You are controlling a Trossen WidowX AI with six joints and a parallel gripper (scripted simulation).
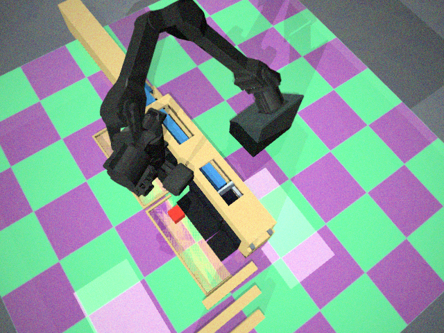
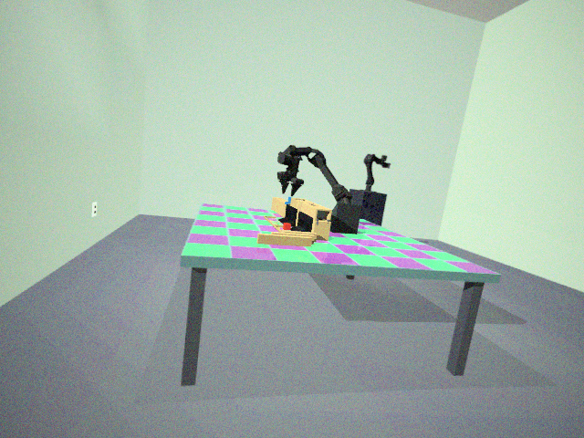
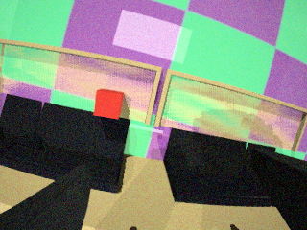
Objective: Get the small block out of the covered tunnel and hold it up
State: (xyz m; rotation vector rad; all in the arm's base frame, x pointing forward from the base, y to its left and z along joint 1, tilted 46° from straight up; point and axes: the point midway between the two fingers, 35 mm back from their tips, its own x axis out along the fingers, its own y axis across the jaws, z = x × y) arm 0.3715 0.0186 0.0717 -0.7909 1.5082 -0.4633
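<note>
Right now my gripper tip is 60 mm to the right of the small red block and 170 mm above it. Round my gripper tip: tan covered tunnel 110 mm behind, 200 mm to the right, 120 mm below.
</note>
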